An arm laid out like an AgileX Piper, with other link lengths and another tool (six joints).
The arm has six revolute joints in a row. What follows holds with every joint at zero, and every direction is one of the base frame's.
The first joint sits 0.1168 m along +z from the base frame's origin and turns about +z.
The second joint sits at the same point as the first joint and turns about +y.
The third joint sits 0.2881 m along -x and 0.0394 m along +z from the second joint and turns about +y.
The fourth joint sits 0.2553 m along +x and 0.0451 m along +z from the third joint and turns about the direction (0.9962, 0, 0.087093).
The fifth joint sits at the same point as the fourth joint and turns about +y.
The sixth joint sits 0.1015 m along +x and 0.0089 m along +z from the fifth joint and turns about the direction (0.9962, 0, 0.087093).
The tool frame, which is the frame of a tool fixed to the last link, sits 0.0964 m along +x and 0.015 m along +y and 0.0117 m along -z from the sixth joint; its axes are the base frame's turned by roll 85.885, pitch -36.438 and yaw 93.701 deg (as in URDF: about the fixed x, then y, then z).
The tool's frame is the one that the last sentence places.
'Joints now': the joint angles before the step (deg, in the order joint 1, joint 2, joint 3, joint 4, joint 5, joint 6). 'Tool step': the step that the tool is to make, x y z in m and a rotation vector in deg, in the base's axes. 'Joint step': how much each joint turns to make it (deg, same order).
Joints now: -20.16 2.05 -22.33 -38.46 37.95 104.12
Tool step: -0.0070 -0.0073 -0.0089 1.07 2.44 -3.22
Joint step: -1.19 0.01 -0.01 -0.52 3.26 -0.29
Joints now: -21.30 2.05 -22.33 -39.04 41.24 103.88
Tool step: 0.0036 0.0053 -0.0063 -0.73 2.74 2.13
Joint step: 0.05 0.00 0.11 3.22 0.15 -5.12
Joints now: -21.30 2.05 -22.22 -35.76 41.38 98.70
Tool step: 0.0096 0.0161 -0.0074 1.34 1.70 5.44
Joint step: -0.03 -0.01 0.00 8.74 -0.66 -7.74
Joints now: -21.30 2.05 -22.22 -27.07 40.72 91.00
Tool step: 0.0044 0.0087 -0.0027 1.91 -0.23 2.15
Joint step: -1.20 0.00 0.02 5.74 -0.48 -3.46
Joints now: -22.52 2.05 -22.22 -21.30 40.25 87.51
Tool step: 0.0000 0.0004 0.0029 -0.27 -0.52 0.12
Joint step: 0.00 -0.01 -0.23 0.00 -0.36 0.01
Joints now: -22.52 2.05 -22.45 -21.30 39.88 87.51
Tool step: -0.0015 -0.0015 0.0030 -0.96 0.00 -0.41
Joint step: 0.03 -0.01 -0.36 -1.01 0.01 0.02
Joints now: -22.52 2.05 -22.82 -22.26 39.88 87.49
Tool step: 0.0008 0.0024 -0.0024 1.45 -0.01 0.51
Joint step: 0.02 -0.02 0.00 1.51 0.58 -0.12
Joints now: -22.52 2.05 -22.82 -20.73 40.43 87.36
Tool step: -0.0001 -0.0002 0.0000 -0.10 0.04 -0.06
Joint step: -0.04 -0.01 0.01 -0.07 -0.02 -0.04
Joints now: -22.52 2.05 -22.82 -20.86 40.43 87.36
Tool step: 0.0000 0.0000 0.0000 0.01 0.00 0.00
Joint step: 0.01 0.00 0.00 0.00 0.01 0.01
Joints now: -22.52 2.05 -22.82 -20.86 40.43 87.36
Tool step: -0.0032 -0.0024 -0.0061 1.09 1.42 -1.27
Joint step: -0.47 -0.10 -0.01 -0.17 2.04 0.31
